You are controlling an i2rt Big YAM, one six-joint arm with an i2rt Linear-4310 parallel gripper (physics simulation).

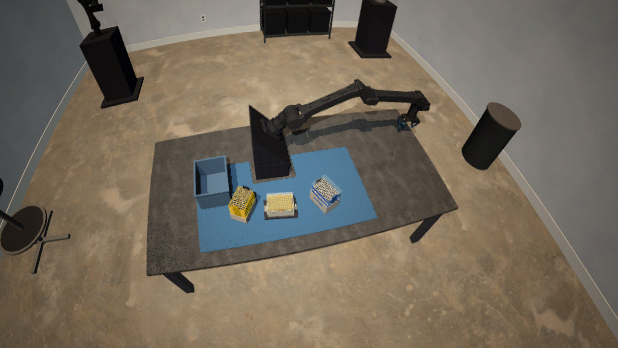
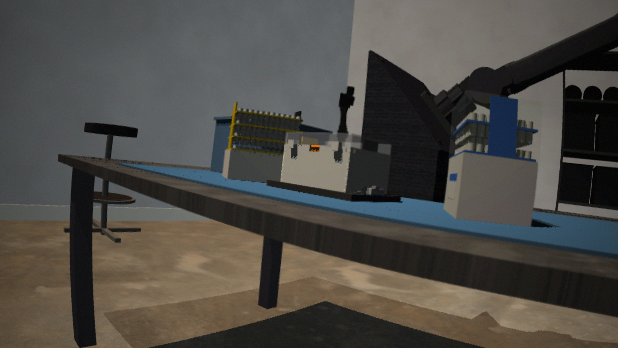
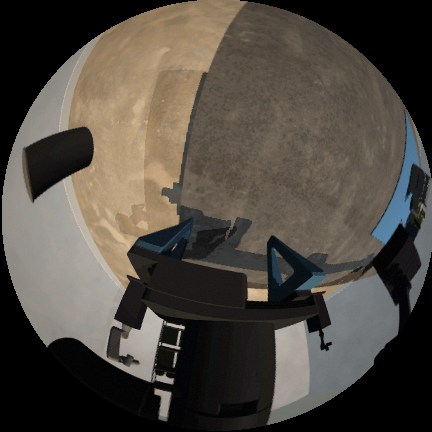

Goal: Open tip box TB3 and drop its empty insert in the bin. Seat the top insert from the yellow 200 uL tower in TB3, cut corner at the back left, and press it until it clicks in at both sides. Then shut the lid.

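The tip box (image 1: 280, 212) (image 2: 315, 169), which I take to be TB3, stands on a dark base mid-mat with its clear lid down. A yellow insert shows through the lid, and an orange mark is on its front. The yellow tower (image 1: 242, 202) (image 2: 262, 132), several yellow tip inserts stacked on a pale base, stands turned to its left. The blue bin (image 1: 212, 200) (image 2: 218, 150) stands behind that tower at the left. My gripper (image 1: 407, 126) (image 3: 232, 230) is open and empty above the table's far right corner, well away from the box and tower. The cut corner is too small to tell.
A blue tip tower (image 1: 325, 196) (image 2: 492, 187) with a clear cover stands right of the box on the blue mat (image 1: 225, 237) (image 2: 410, 213). A tall dark wedge-shaped mount (image 1: 270, 150) (image 2: 400, 130) stands behind the box at the arm's base. The table edge is near the gripper.
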